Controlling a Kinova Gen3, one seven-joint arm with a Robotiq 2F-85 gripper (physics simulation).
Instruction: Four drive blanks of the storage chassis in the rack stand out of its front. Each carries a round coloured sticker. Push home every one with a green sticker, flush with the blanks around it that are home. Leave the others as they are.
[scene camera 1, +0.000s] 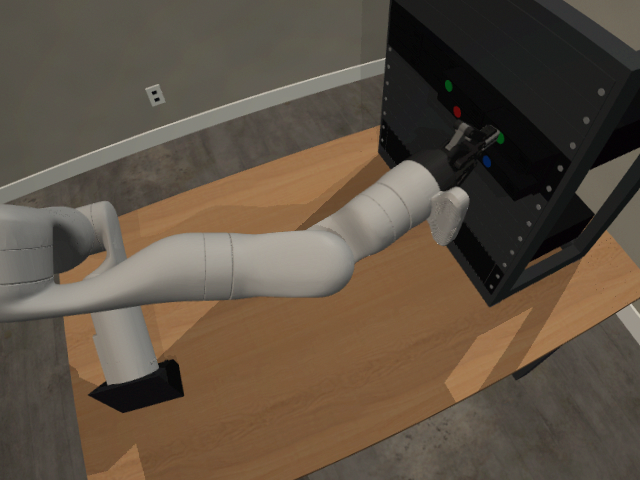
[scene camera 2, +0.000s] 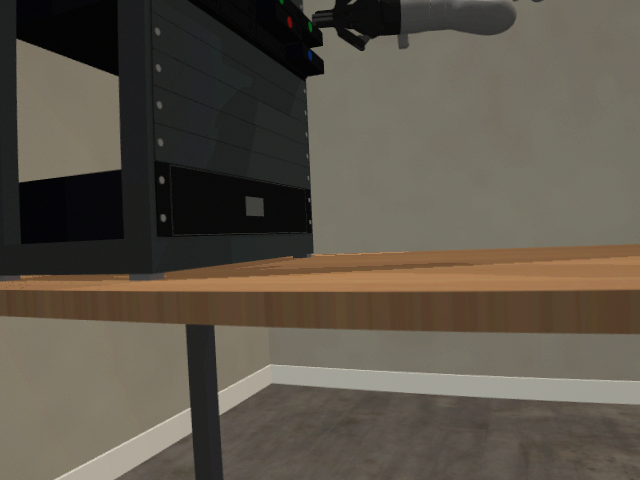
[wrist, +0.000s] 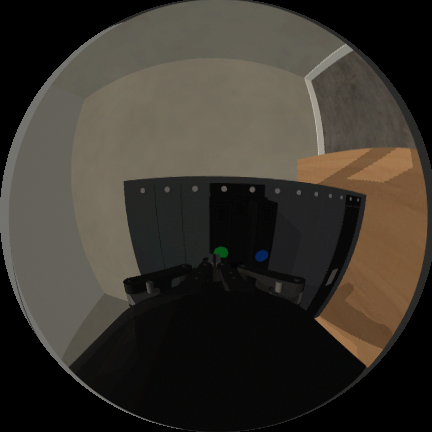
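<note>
The storage chassis is a black band across the rack (scene camera 1: 615, 51) (scene camera 2: 136, 155) (wrist: 300, 245). The left green sticker (scene camera 1: 448, 85) (scene camera 2: 281, 1) is on a blank in its upper row. The red sticker (scene camera 1: 456, 111) (scene camera 2: 289, 22) is just below it. The right green sticker (scene camera 1: 500, 137) (scene camera 2: 310, 26) (wrist: 221, 252) is on a blank standing out, above the protruding blank with the blue sticker (scene camera 1: 486, 161) (scene camera 2: 309, 55) (wrist: 261, 255). My gripper (scene camera 1: 498, 131) (scene camera 2: 314, 19) (wrist: 214, 260) is shut and empty, its tips at the right green-stickered blank's front; contact cannot be told. Red and left green are hidden in the wrist view.
The rack stands on the wooden table (scene camera 1: 310, 361) (scene camera 2: 465, 310) (wrist: 395, 240). The white arm (scene camera 1: 268, 263) (scene camera 2: 454, 16) reaches across the table to the rack front. Grey filler panels (scene camera 2: 206, 113) lie below the chassis, with a black unit (scene camera 2: 206, 201) at the bottom.
</note>
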